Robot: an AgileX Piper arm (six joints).
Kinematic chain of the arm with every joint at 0, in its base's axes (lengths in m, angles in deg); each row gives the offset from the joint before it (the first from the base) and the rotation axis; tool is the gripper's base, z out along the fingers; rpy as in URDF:
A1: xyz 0 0 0.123 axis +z
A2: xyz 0 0 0 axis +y
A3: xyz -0.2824 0 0.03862 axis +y
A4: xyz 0.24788 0 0.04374 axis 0.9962 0 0.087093
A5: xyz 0 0 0 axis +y
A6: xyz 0.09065 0 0.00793 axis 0.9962 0 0.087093
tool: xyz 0 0 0 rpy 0 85.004 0
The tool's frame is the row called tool.
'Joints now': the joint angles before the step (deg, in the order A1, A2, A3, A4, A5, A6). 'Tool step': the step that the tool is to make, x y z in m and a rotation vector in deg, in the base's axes. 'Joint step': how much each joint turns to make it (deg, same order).
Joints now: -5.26, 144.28, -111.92, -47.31, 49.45, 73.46
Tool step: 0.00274, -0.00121, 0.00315, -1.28, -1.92, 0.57
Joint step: 0.00, -0.12, 0.00, -2.49, -1.26, 1.90
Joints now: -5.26, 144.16, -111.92, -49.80, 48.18, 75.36
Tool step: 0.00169, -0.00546, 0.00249, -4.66, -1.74, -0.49
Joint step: 0.00, 0.37, 0.00, -6.87, 0.49, 4.70
